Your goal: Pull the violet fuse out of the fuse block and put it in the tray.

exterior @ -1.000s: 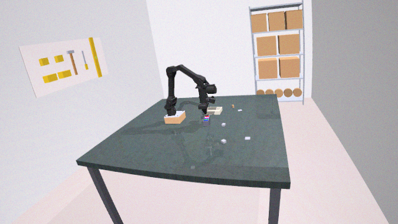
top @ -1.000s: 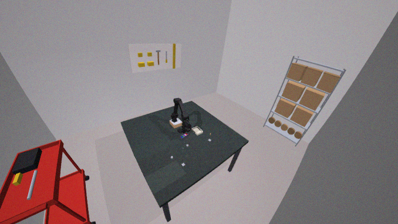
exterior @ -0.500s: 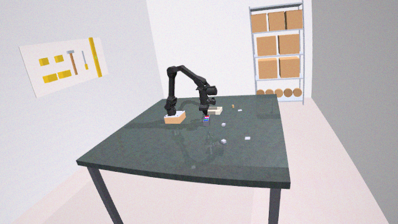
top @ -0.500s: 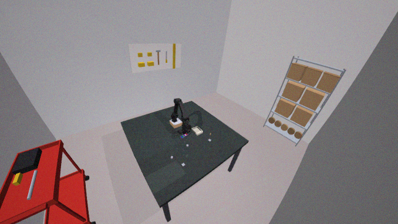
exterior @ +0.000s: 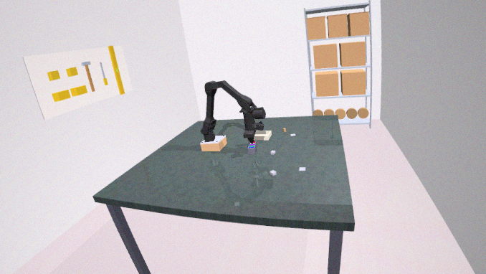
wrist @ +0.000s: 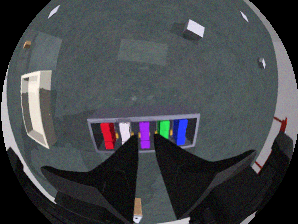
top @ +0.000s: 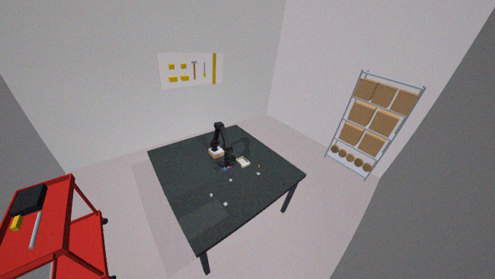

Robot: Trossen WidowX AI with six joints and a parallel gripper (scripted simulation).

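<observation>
My gripper tip is 20 mm above the violet fuse. Also, from my gripper tip: tray 210 mm to the left, 50 mm below, 40 mm ahead.
</observation>
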